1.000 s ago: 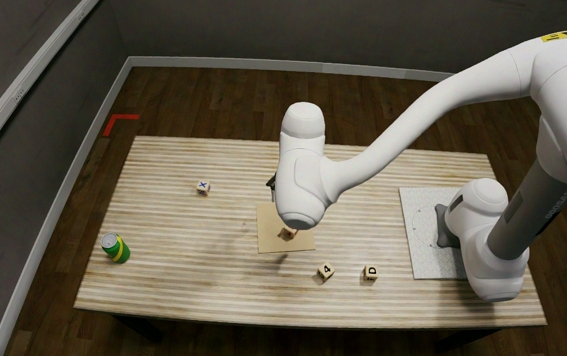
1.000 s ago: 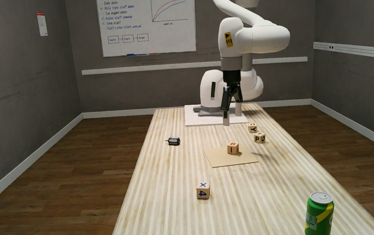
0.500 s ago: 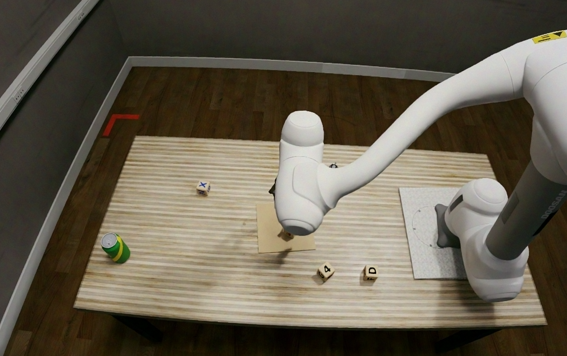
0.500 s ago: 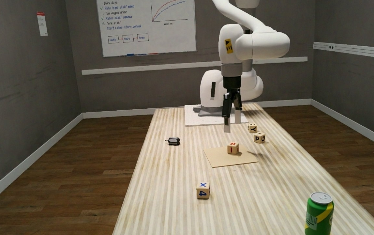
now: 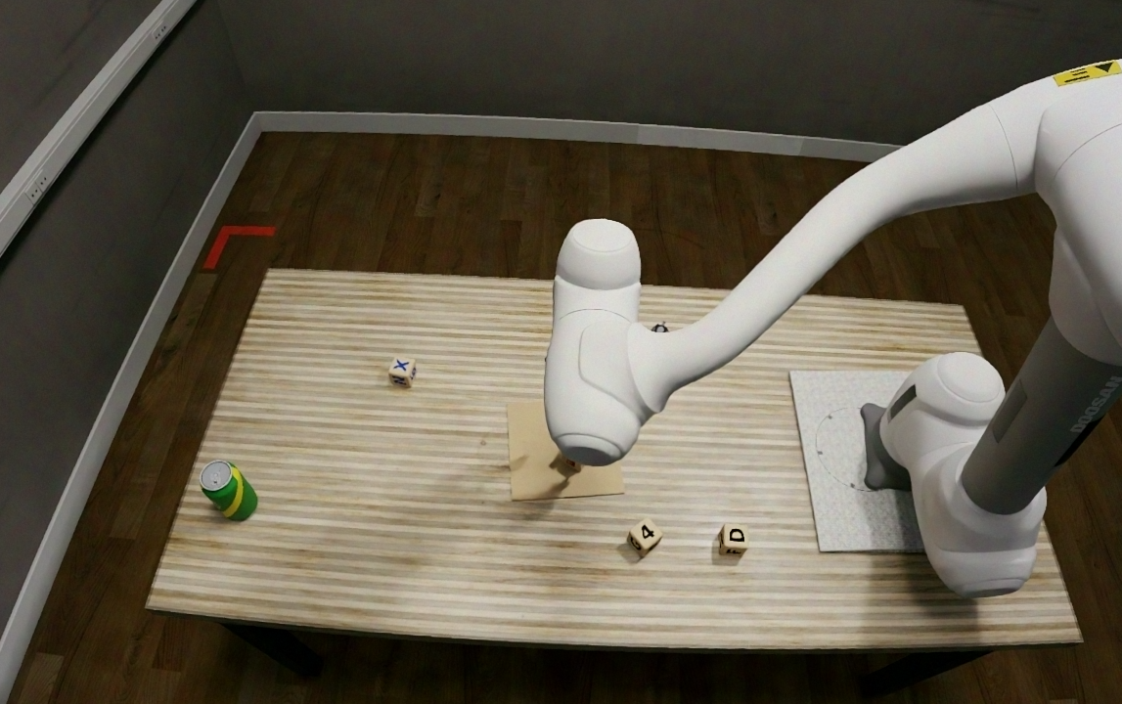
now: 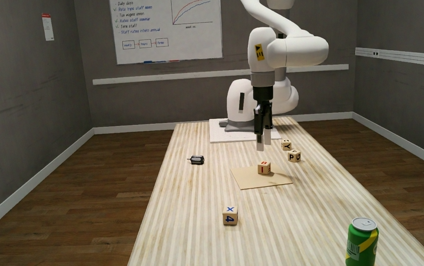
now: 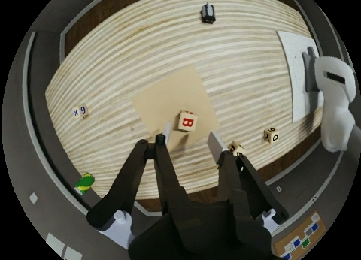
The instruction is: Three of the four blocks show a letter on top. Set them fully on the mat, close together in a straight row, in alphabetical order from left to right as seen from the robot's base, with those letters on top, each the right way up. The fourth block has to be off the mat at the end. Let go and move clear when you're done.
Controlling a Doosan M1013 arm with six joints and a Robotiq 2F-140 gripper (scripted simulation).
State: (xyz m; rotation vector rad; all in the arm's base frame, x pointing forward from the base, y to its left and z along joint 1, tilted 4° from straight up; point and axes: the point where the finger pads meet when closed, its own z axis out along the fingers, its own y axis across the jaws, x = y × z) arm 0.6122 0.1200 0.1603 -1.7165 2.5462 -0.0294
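Now: hand 14 cm above the tan mat, 3 cm short of it and 2 cm to the left of it. Round my hand: black object (30 cm to the right, 12 cm below, 12 cm behind).
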